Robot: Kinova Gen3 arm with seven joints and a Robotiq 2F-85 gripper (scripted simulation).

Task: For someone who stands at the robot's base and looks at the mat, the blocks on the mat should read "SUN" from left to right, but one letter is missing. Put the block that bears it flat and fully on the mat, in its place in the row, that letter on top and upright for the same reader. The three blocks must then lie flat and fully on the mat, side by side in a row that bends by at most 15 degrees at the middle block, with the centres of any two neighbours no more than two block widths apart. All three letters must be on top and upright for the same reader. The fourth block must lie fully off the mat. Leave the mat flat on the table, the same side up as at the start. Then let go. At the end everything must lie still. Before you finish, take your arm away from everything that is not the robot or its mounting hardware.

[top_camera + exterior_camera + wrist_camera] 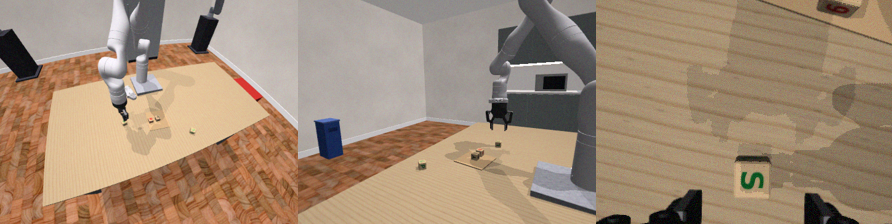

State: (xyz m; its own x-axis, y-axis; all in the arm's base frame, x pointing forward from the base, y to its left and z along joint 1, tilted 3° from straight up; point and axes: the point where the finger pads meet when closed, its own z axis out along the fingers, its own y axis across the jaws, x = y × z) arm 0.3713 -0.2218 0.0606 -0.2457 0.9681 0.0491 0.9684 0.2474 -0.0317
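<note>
The green-lettered block lies 9 cm below my hand. From my hand the other things lie so: black U block: 3 cm ahead, 22 cm to the left, 9 cm below; tan mat: 3 cm ahead, 22 cm to the left, 10 cm below; red N block: 3 cm ahead, 17 cm to the left, 9 cm below.
</note>
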